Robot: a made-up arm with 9 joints. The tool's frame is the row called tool.
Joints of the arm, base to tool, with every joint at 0 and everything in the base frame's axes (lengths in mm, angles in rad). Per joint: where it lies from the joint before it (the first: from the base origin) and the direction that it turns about. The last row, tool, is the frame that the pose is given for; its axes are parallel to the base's.
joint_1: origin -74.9 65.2 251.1 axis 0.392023 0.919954 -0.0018
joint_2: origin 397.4 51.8 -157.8 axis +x
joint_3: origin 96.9 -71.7 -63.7 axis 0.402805 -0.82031 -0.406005
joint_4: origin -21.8 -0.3 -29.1 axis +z
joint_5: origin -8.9 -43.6 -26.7 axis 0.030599 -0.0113 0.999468
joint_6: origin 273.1 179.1 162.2 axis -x
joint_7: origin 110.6 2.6 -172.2 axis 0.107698 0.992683 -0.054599
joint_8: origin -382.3 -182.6 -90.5 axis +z
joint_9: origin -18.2 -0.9 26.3 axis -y
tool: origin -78 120.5 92.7
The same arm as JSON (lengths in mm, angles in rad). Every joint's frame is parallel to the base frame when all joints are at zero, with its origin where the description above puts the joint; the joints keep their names.
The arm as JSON. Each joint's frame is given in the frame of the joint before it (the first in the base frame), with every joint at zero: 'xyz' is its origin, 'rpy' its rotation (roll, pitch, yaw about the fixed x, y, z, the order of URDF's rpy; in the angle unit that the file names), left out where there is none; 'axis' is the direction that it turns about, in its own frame. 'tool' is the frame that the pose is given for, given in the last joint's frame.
{"units": {"length": "mm", "angle": "rad"}, "joints": [
  {"name": "joint_1", "type": "revolute", "origin": {"xyz": [-74.9, 65.2, 251.1]}, "axis": [0.391987, 0.919969, -0.0018]},
  {"name": "joint_2", "type": "revolute", "origin": {"xyz": [397.4, 51.8, -157.8]}, "axis": [1.0, 0.0, 0.0]},
  {"name": "joint_3", "type": "revolute", "origin": {"xyz": [96.9, -71.7, -63.7]}, "axis": [0.402805, -0.82031, -0.406005]},
  {"name": "joint_4", "type": "revolute", "origin": {"xyz": [-21.8, -0.3, -29.1]}, "axis": [0.0, 0.0, 1.0]},
  {"name": "joint_5", "type": "revolute", "origin": {"xyz": [-8.9, -43.6, -26.7]}, "axis": [0.030599, -0.0113, 0.999468]},
  {"name": "joint_6", "type": "revolute", "origin": {"xyz": [273.1, 179.1, 162.2]}, "axis": [-1.0, 0.0, 0.0]},
  {"name": "joint_7", "type": "revolute", "origin": {"xyz": [110.6, 2.6, -172.2]}, "axis": [0.107698, 0.992683, -0.054599]},
  {"name": "joint_8", "type": "revolute", "origin": {"xyz": [-382.3, -182.6, -90.5]}, "axis": [0.0, 0.0, 1.0]},
  {"name": "joint_9", "type": "revolute", "origin": {"xyz": [-18.2, -0.9, 26.3]}, "axis": [0.0, -1.0, 0.0]}
], "tool": {"origin": {"xyz": [-78.0, 120.5, 92.7]}}}

